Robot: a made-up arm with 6 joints.
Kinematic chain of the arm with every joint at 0, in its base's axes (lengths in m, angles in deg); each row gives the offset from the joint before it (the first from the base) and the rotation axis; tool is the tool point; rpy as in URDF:
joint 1: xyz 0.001 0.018 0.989 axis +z
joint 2: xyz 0.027 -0.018 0 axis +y
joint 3: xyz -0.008 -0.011 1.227 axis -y
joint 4: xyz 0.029 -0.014 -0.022 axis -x
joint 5: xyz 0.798 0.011 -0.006 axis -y
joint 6: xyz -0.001 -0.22 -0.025 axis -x
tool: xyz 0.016 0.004 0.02 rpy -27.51 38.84 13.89
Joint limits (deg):
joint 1: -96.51..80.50
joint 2: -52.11..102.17
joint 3: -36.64..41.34
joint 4: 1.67..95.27
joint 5: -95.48..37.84
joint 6: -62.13..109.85
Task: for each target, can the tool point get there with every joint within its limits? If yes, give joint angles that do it. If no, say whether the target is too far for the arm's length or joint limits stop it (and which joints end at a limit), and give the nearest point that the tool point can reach.
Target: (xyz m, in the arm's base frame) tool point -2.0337 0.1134 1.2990
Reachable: no: joint limits stop it (at a limit: joint 2, joint 3, joint 5, joint 6) | nearest point -1.1971 0.0742 2.5360 | short by 1.494 m
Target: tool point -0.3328 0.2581 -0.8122
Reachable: no: joint limits stop it (at a limit: joint 1, joint 2, joint 4, joint 5, joint 6) | nearest point 0.1516 0.7444 0.0169 | short by 1.076 m
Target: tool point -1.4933 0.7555 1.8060
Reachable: no: joint limits stop it (at a limit: joint 2, joint 3, joint 5, joint 6) | nearest point -1.0746 0.5489 2.5360 | short by 0.867 m
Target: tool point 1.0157 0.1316 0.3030
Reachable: yes | joints 20.66 85.40 -24.77 19.28 -47.01 -25.22
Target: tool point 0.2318 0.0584 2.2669
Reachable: yes | joints 33.88 -30.21 -26.23 82.14 -54.01 44.63
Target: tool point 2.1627 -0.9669 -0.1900
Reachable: no: too far | nearest point 1.6557 -0.7359 0.0980 | short by 0.627 m
